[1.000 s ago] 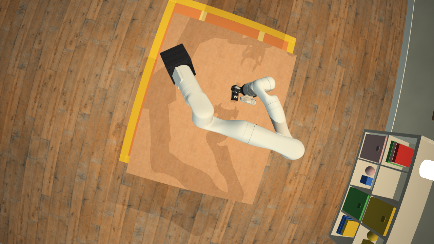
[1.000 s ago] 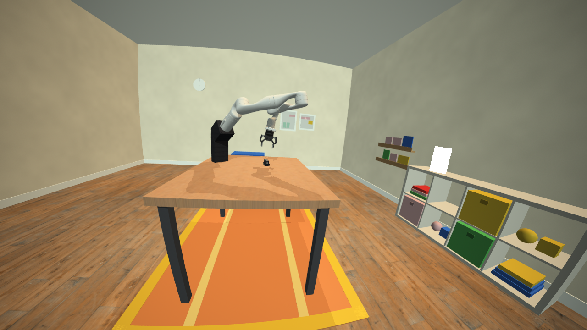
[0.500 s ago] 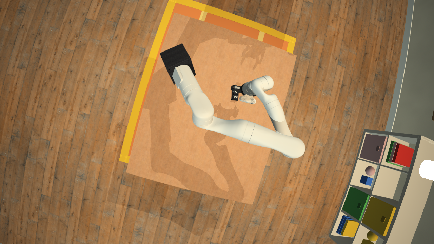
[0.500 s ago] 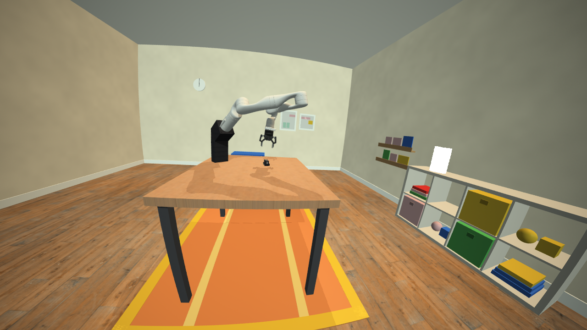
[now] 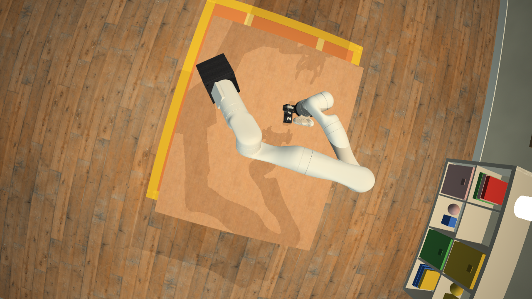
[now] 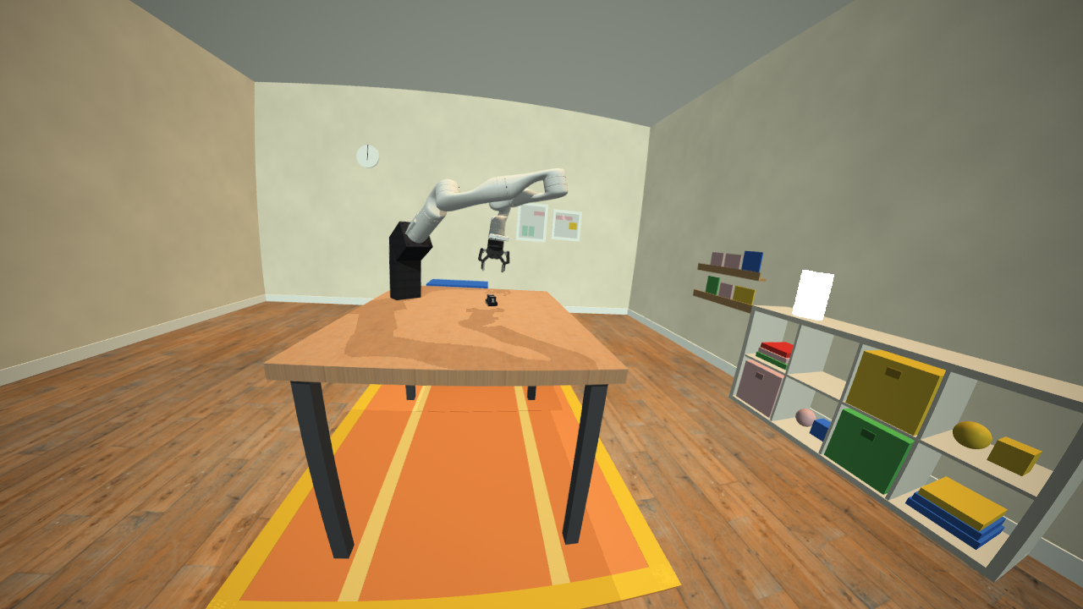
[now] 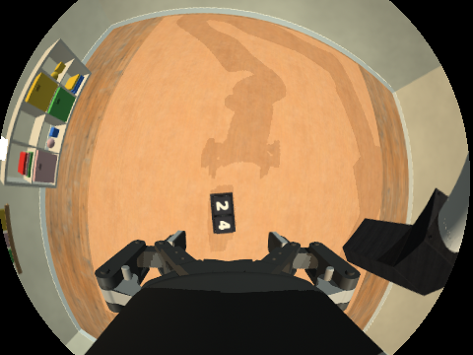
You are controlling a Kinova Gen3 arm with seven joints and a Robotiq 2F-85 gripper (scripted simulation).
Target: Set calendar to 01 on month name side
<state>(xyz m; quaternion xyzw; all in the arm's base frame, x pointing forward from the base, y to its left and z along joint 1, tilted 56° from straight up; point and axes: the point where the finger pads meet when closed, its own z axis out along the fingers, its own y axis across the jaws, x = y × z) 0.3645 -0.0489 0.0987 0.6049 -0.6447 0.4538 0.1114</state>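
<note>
Now: hand 10 mm past the black digit cube, 20 mm to the left of it and 140 mm above it. From my hand the other things lie so: black calendar tray (10 mm to the right, 150 mm below).
</note>
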